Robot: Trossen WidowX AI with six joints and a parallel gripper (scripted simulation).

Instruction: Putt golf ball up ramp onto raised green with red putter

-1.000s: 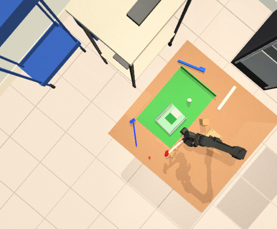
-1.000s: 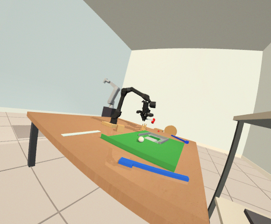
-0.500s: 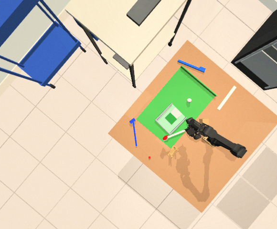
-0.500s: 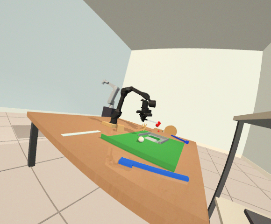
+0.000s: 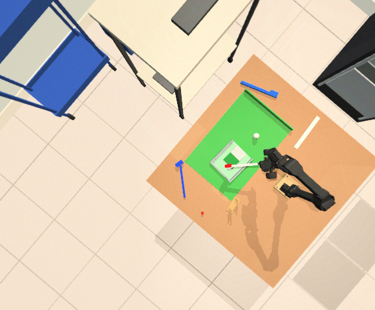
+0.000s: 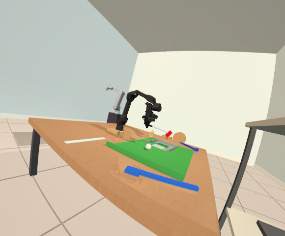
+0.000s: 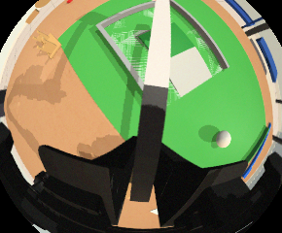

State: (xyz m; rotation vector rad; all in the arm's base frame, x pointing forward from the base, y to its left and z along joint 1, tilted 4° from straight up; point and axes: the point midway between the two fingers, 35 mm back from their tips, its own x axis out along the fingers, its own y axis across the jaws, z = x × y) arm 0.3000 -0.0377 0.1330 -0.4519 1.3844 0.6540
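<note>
Right now my gripper tip is 14 cm past the wooden block, 10 cm above it and 8 cm to the left of it. The rest, counted from my gripper tip: green mat: 18 cm ahead, 13 cm below, 4 cm to the right; then red putter: 9 cm ahead, 8 cm to the left, 1 cm above; then white golf ball: 17 cm to the right, 11 cm below, 11 cm ahead.
</note>
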